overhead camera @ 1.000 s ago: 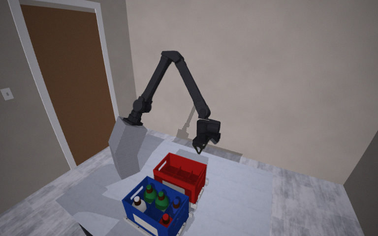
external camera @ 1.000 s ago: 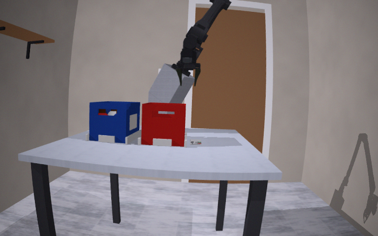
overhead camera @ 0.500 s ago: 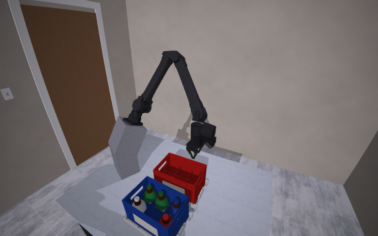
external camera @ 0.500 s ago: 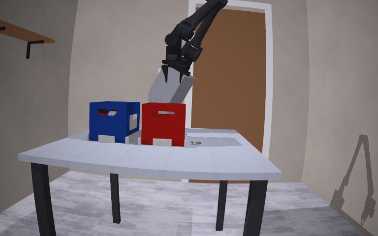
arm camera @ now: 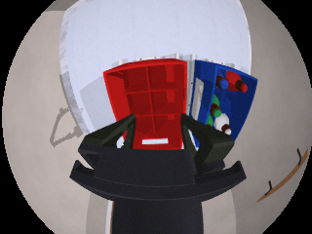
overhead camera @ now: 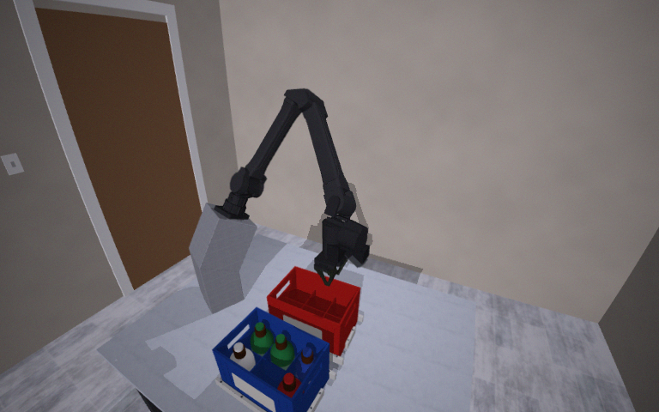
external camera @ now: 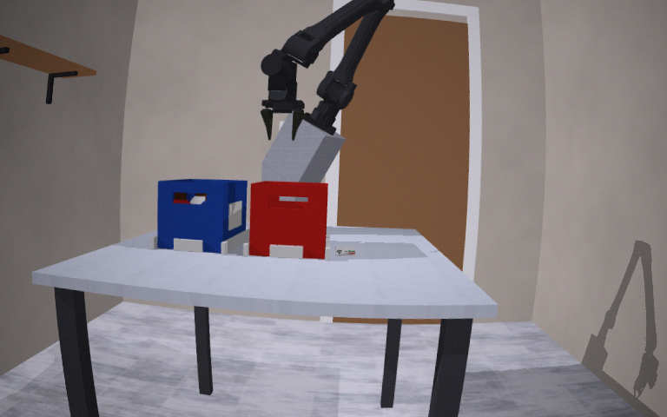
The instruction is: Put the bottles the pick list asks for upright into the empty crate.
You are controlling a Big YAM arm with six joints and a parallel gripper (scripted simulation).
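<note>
My gripper is now 260 mm to the left of the red-label bottle, 210 mm above it and 20 mm short of it. Also, from my hand: blue crate 220 mm to the right, 210 mm below, 70 mm behind; then red crate 210 mm below, 80 mm behind, 20 mm to the left; then blue bottle 210 mm below, 170 mm to the right, 20 mm ahead.
</note>
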